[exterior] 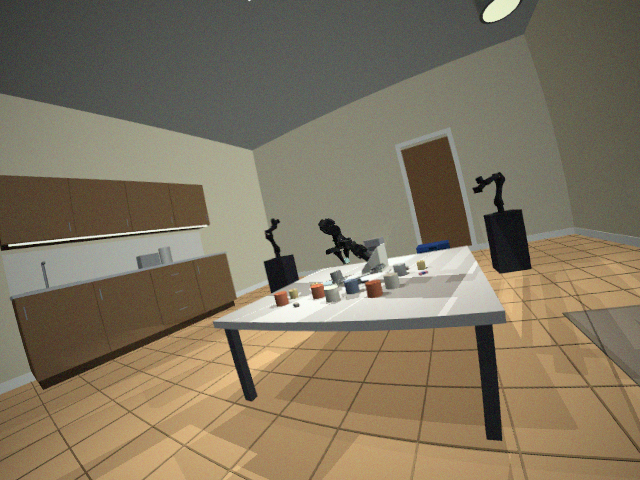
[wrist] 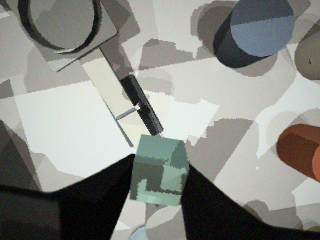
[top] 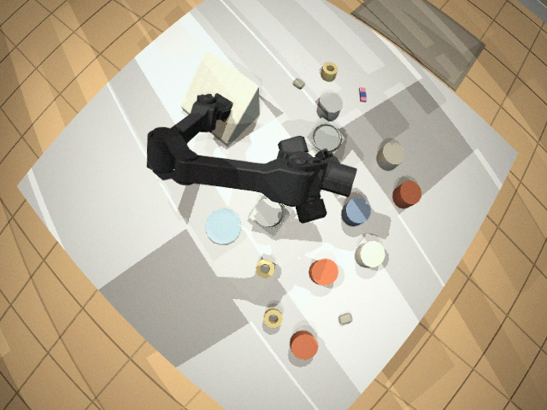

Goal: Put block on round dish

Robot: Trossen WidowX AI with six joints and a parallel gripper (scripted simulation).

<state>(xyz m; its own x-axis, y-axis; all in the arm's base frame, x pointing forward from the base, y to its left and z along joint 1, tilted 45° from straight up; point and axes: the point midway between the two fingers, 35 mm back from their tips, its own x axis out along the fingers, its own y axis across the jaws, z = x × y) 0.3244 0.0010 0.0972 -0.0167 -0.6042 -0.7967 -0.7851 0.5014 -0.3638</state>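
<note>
The round pale blue dish is 120 mm behind my gripper tip, 190 mm to the right of it and 140 mm below it. The rest, counted from my gripper tip: blue cup 170 mm ahead, 60 mm to the left, 110 mm below; then small green block right at my gripper tip; then small balance 30 mm behind, 50 mm to the left, 100 mm below.
</note>
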